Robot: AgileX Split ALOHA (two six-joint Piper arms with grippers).
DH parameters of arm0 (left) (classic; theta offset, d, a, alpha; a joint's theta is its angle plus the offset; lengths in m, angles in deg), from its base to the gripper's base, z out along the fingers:
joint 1: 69.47 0.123 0 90
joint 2: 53.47 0 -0.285 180
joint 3: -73.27 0 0.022 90
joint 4: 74.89 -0.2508 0 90
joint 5: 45.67 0 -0.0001 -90
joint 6: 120.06 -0.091 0 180
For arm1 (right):
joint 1: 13.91 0.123 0 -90
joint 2: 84.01 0 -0.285 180
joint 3: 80.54 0 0.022 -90
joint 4: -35.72 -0.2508 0 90
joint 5: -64.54 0 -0.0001 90
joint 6: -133.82 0.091 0 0
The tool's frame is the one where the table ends.
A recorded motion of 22 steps. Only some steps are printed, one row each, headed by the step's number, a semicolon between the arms.
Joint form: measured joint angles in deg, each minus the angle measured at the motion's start. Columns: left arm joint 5, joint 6, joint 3, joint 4, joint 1, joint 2; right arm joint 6, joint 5, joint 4, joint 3, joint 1, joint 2.
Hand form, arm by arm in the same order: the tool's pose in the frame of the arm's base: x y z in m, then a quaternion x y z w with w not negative. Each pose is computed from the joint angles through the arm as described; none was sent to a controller.
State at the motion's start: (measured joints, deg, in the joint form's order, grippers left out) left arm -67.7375 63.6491 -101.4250 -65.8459 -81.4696 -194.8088; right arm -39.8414 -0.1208 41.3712 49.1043 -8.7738 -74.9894
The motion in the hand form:
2: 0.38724 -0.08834 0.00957 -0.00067 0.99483 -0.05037 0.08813; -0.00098 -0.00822 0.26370 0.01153 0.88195 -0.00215 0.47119
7: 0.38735 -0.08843 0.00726 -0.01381 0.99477 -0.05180 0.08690; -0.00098 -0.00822 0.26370 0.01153 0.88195 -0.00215 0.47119
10: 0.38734 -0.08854 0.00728 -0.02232 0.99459 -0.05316 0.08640; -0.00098 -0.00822 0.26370 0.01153 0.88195 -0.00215 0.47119
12: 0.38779 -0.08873 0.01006 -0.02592 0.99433 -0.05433 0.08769; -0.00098 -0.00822 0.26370 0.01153 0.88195 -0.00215 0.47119
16: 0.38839 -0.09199 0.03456 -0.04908 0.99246 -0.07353 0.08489; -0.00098 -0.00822 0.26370 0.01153 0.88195 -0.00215 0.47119
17: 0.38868 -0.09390 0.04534 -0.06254 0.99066 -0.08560 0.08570; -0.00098 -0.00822 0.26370 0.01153 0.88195 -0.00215 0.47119
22: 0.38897 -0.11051 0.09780 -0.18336 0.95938 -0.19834 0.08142; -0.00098 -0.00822 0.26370 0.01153 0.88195 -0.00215 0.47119
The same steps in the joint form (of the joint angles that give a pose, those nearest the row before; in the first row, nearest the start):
2: 0.09 0.00 -0.36 0.38 -0.04 -0.90; 0.00 0.00 0.00 0.00 0.00 0.00
7: 0.31 1.31 -0.47 0.59 -0.04 -1.29; 0.00 0.00 0.00 0.00 0.00 0.00
10: 0.31 2.12 -0.47 0.78 -0.04 -1.29; 0.00 0.00 0.00 0.00 0.00 0.00
12: 0.08 2.51 -0.47 0.84 -0.04 -0.88; 0.00 0.00 0.00 0.00 0.00 0.00
16: -3.48 2.69 -0.48 4.08 -0.04 2.76; 0.00 0.00 0.00 0.00 0.00 0.00
17: -4.70 2.69 -0.48 6.11 -0.04 4.32; 0.00 0.00 0.00 0.00 0.00 0.00
22: -9.67 2.76 -0.47 25.10 -0.04 11.39; 0.00 0.00 0.00 0.00 0.00 0.00

